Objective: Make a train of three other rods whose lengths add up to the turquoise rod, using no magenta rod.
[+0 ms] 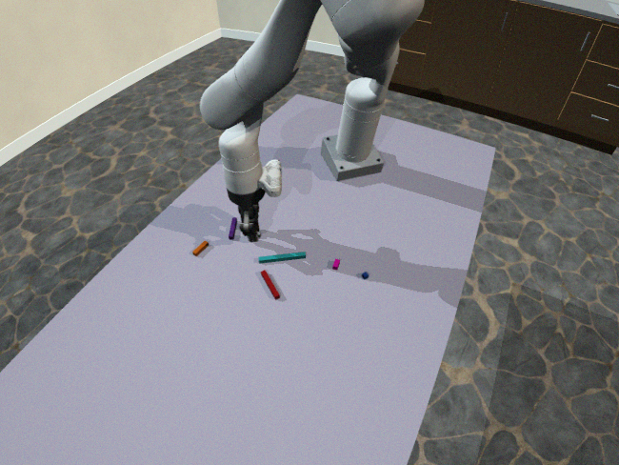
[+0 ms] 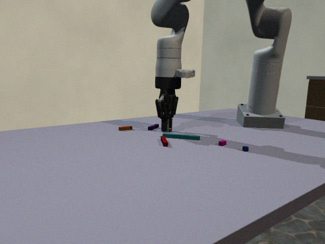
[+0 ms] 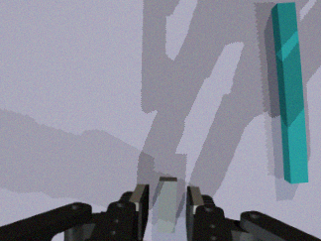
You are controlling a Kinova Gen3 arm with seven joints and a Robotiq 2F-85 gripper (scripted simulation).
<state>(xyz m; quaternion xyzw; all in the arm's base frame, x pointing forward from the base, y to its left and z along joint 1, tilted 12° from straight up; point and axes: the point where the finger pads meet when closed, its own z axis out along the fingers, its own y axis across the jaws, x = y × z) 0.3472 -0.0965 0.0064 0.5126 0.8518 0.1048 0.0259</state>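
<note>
Now: hand 1 cm above the grey rod. Round my hand: turquoise rod: 3 cm ahead, 9 cm to the left, 1 cm below; orange rod: 9 cm ahead, 8 cm to the right, 1 cm below; purple rod: 1 cm ahead, 6 cm to the right, 1 cm below.
</note>
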